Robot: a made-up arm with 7 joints.
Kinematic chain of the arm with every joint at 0, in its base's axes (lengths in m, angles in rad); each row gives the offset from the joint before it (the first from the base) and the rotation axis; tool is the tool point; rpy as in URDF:
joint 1: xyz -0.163 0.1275 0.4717 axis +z
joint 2: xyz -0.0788 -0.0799 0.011 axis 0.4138 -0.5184 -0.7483
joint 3: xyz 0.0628 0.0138 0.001 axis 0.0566 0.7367 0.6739
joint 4: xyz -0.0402 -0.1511 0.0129 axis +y
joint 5: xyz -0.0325 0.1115 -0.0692 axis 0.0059 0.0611 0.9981
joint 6: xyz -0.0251 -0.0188 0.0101 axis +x
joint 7: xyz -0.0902 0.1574 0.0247 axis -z
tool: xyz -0.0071 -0.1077 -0.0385 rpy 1.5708 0 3.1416
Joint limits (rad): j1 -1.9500..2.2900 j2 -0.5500..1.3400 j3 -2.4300..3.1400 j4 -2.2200..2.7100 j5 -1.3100..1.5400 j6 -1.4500..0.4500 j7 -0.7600..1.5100
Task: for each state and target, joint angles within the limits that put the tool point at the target. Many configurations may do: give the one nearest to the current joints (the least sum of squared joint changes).
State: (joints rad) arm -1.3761 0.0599 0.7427 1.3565 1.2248 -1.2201 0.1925
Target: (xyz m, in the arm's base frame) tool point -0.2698 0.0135 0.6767
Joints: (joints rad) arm -1.2514 -0.4758 0.6049 1.6295 0.5592 -0.9737 0.2140
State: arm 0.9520 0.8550 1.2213 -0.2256 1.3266 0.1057 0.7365
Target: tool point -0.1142 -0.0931 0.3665
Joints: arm 0.8404 0.9778 0.9166 -0.5408 1.1103 0.0883 -0.1238
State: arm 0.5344 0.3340 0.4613 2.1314 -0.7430 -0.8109 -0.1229
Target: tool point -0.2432 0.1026 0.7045
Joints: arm 0.2102 0.2031 0.3262 2.0591 -0.8222 -0.8601 0.5155
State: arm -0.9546 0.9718 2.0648 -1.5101 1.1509 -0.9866 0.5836
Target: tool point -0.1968 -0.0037 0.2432
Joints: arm -0.7120 0.9092 2.0699 -1.5654 1.2087 -1.0748 0.9960
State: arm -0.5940 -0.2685 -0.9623 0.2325 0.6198 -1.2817 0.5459
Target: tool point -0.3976 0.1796 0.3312
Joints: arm -0.6332 -0.1453 -0.8455 0.3992 0.5576 -1.2209 0.1681
